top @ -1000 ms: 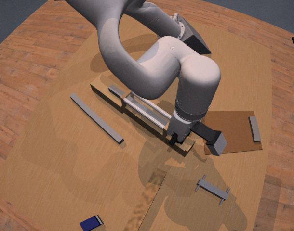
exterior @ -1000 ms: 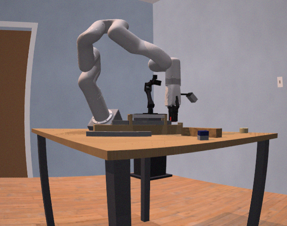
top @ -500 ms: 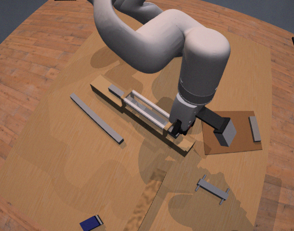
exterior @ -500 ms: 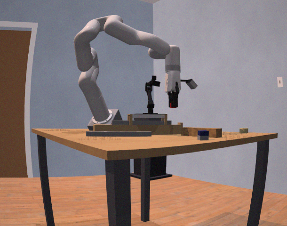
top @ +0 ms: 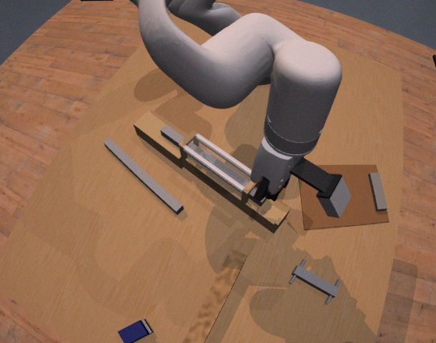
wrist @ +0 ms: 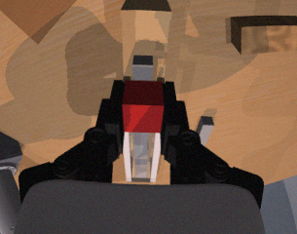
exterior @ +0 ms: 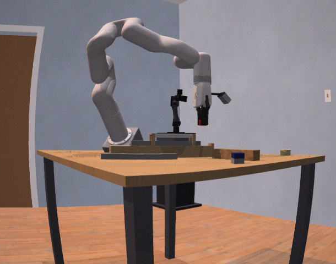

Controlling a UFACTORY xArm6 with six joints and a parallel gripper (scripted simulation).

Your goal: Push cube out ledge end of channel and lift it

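Right now my hand is 1 cm above the red cube. The rest, counted from my hand: wooden ledge: 12 cm to the right, 9 cm below, 5 cm behind; grey pegged piece: 15 cm to the left, 14 cm below, 12 cm ahead; rough textured strip: 22 cm ahead, 13 cm below, 4 cm to the right.
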